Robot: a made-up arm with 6 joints.
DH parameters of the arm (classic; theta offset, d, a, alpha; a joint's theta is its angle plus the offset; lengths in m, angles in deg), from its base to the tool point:
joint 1: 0 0.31 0 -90
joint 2: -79.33 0 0.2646 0
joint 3: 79.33 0 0.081 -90
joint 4: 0 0.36 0 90
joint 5: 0 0 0.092 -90
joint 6: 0 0.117 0 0
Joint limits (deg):
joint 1: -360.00..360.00
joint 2: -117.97..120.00
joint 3: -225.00..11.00
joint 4: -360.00..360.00
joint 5: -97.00..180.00
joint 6: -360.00..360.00
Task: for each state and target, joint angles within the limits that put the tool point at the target. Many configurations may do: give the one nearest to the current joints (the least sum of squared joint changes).
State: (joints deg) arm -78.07 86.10 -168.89 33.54 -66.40 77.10
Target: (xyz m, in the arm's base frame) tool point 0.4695 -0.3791 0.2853
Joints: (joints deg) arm -33.25 99.41 -165.83 26.33 -77.25 77.10
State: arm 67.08 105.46 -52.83 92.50 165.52 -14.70
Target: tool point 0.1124 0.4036 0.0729
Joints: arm 58.21 74.51 -80.70 103.85 164.07 -14.70
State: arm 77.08 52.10 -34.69 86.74 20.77 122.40
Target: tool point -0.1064 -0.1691 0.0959
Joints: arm 56.55 77.27 -3.92 86.92 36.48 122.40
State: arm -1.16 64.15 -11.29 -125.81 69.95 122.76
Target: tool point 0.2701 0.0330 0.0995
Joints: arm 25.50 10.69 -12.62 -126.99 84.86 122.76
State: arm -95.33 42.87 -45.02 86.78 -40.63 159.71
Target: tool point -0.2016 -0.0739 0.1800
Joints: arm -117.59 26.64 -17.22 100.50 -61.06 159.71
